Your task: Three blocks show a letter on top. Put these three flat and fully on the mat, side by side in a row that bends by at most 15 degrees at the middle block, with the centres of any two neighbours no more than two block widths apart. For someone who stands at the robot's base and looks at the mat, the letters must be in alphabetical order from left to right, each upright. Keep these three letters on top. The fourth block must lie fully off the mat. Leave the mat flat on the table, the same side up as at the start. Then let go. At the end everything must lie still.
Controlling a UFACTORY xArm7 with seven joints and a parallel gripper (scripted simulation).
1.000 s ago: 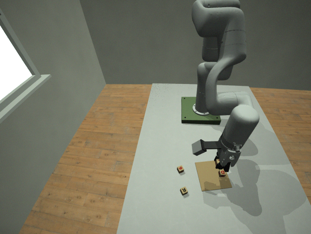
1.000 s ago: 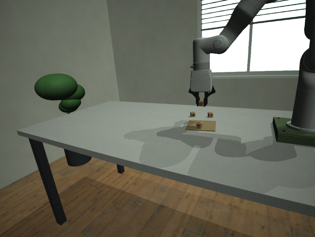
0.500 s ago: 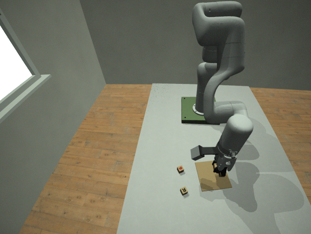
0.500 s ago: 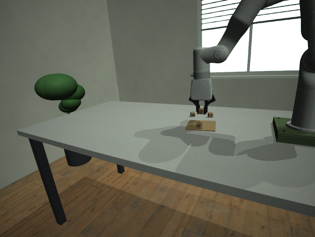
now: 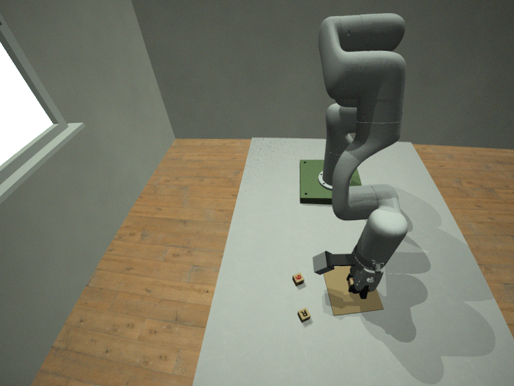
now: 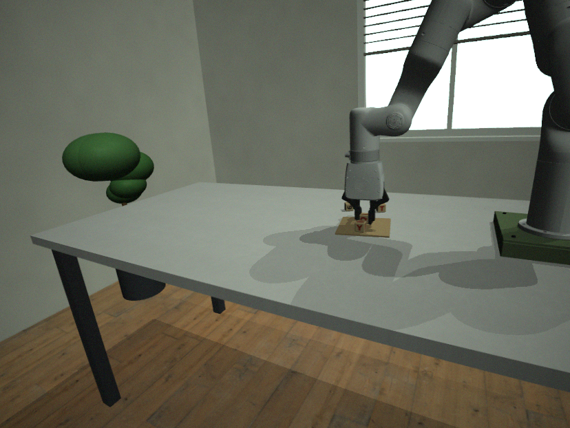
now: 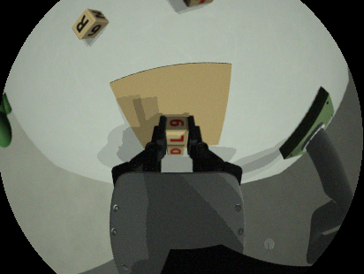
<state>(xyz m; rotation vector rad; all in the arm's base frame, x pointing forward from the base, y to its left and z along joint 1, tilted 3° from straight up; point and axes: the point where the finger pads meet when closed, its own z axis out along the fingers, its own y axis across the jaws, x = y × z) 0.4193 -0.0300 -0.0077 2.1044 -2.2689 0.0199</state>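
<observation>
My hand is 3 cm above the tan mat.
</observation>
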